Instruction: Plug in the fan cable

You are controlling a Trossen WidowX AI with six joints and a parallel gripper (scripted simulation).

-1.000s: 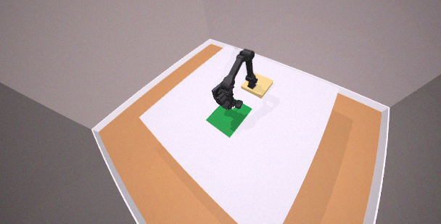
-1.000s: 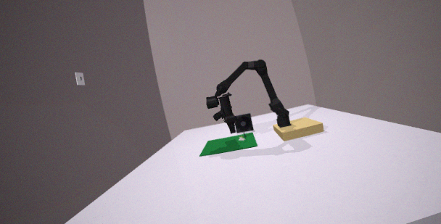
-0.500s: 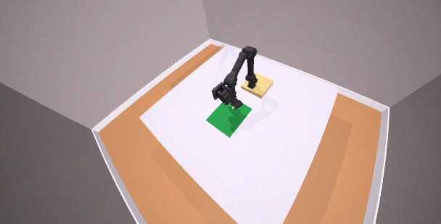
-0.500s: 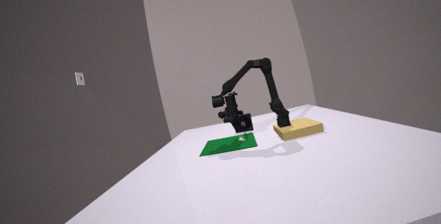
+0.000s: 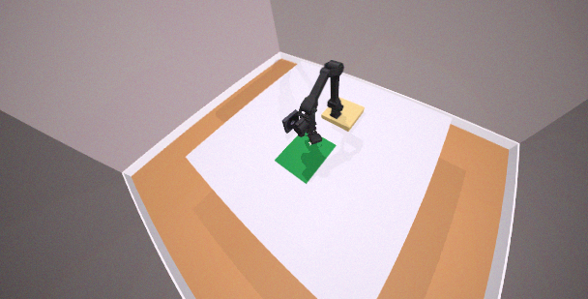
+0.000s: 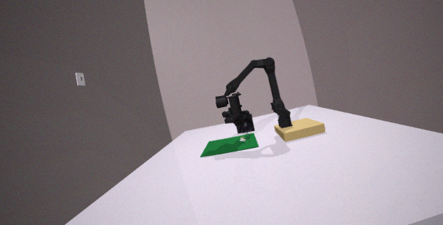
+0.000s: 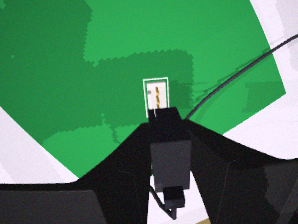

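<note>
My gripper tip is now 60 mm above the white four-pin fan header. From my gripper tip the other things lie so: green board: 80 mm ahead, 20 mm to the left, 80 mm below; then black fan: 10 mm behind, 180 mm to the right; then black fan plug: 10 mm behind, 10 mm above.
</note>
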